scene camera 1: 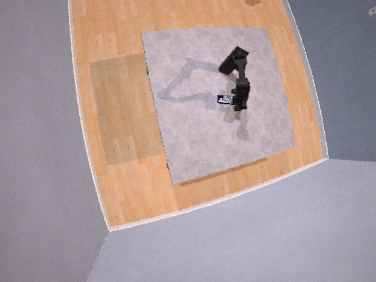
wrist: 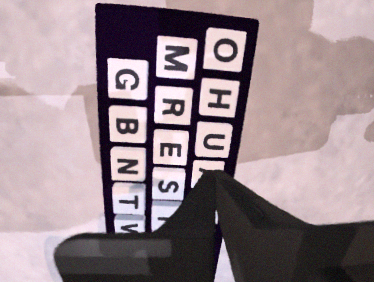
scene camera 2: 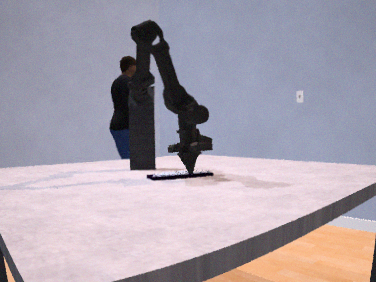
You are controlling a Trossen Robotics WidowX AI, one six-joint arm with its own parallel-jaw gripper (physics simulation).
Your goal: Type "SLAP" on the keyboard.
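Places are measured from the arm's base along level axes (x ahead, y left, z up), in metres.
Pixels of known places: gripper, fingertip midpoint: [scene camera 1: 232,102] [wrist: 212,177] [scene camera 2: 191,173]; arm's base, link origin: [scene camera 1: 239,54] [scene camera 2: 140,95].
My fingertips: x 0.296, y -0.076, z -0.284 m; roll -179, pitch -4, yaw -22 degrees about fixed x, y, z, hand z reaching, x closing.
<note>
For each thing: its middle in the pictures, then the offset to it from my fingertips. Level surfaces: height alone.
- dark keyboard, body centre: [wrist: 166,216] [scene camera 2: 180,174] [scene camera 1: 229,100] dx -0.034, dy -0.014, dz -0.003 m
- S key, body centre: [wrist: 168,183] dx -0.022, dy +0.008, dz +0.002 m
- pale table, surface height: dz -0.012 m
The dark keyboard [scene camera 1: 225,99] [scene camera 2: 159,176] [wrist: 125,30] lies flat on the table, with white letter keys. In the wrist view the S key [wrist: 168,184] is in plain sight, and the A key [wrist: 200,174] is partly covered by the fingers. The L and P keys do not show in the wrist view; the fingers hide the keyboard's near part. My gripper [scene camera 2: 190,173] [wrist: 212,177] is shut and empty, pointing down, its tips at the A key's edge. In scene camera 2 the tips meet the keyboard's top; actual contact or key press cannot be told.
The keyboard lies on the pale table [scene camera 1: 200,150] [scene camera 2: 90,220]. The arm's dark base column [scene camera 2: 142,132] stands on the table behind the keyboard. A person [scene camera 2: 120,102] in a black top stands beyond the table, partly hidden by the arm.
</note>
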